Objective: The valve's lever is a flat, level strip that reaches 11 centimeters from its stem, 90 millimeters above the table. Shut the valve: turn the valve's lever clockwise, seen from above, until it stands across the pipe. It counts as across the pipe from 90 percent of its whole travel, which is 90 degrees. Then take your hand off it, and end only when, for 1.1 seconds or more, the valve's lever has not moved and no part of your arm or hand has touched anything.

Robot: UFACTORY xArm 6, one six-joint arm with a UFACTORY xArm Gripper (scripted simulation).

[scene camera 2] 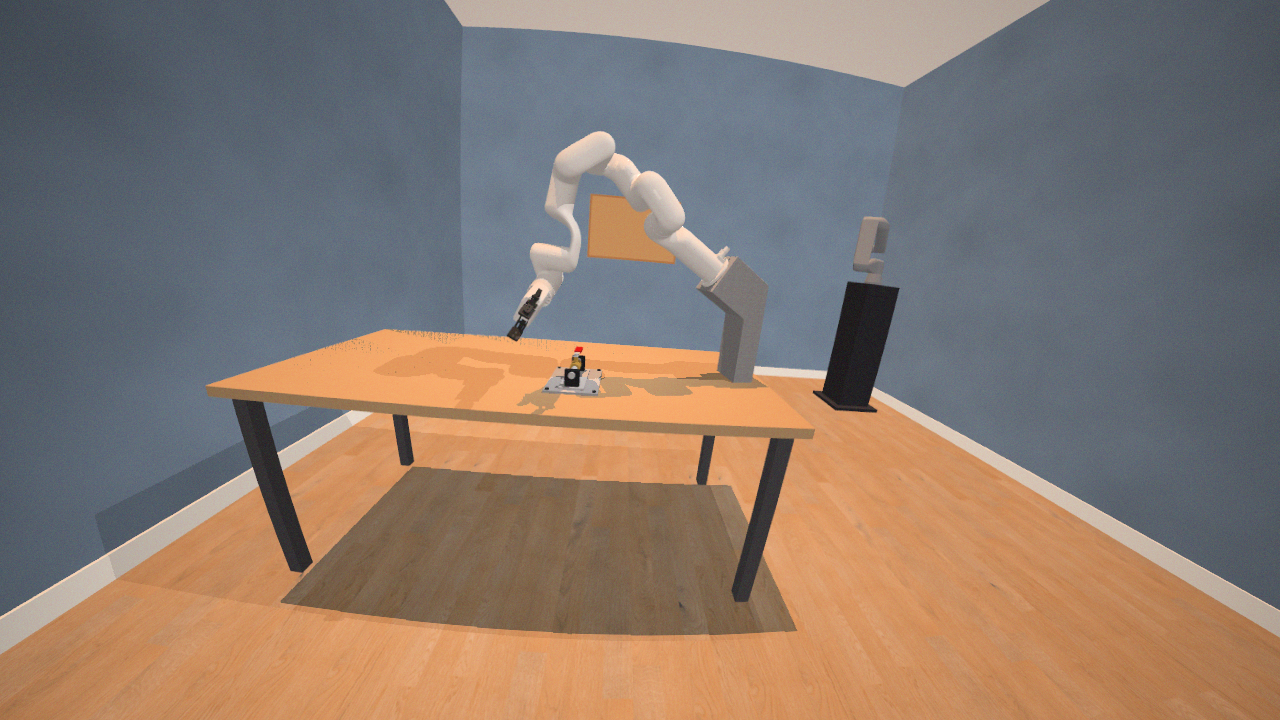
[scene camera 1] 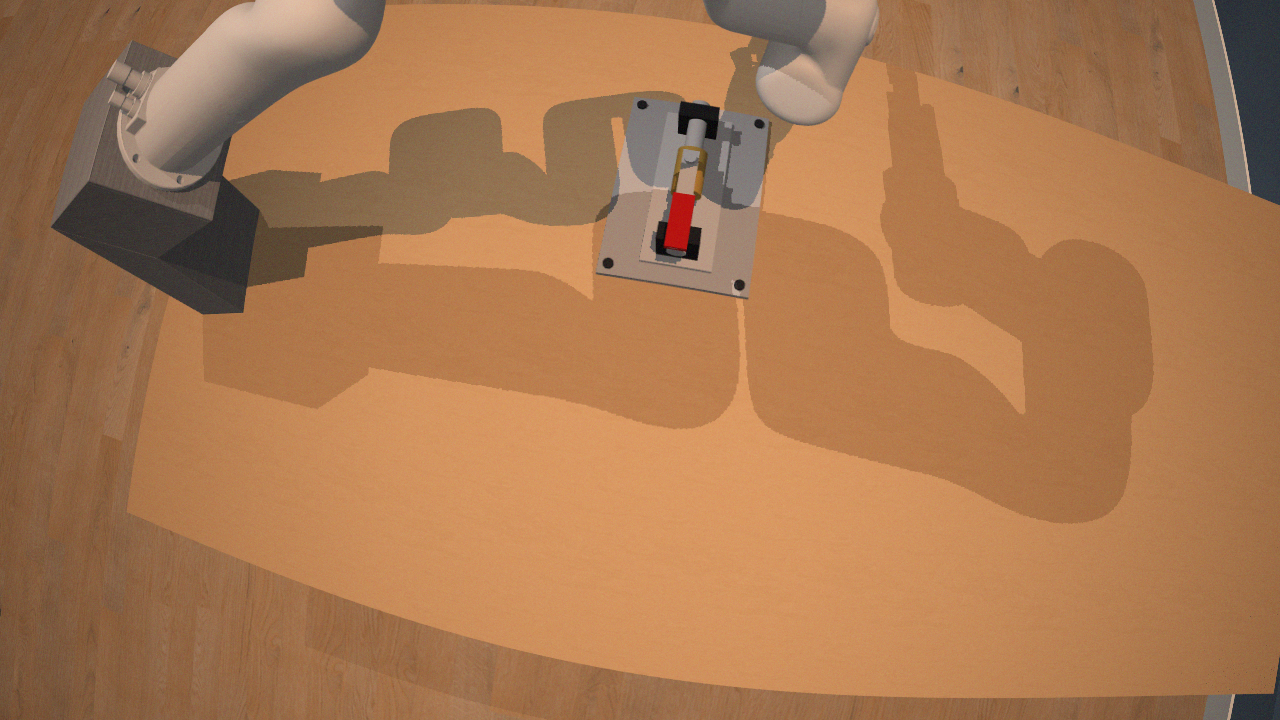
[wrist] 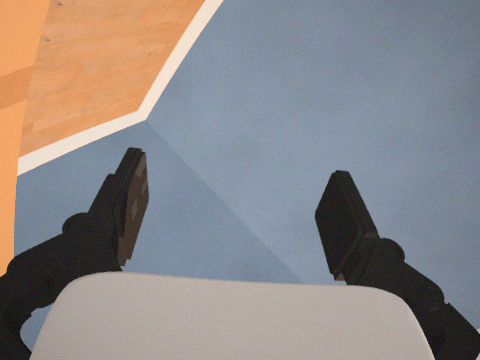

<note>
I see my gripper [scene camera 2: 517, 327] and a pipe valve [scene camera 1: 667, 202].
My gripper also shows in the wrist view [wrist: 237, 183]. The pipe valve shows as well in scene camera 2 [scene camera 2: 575, 377].
</note>
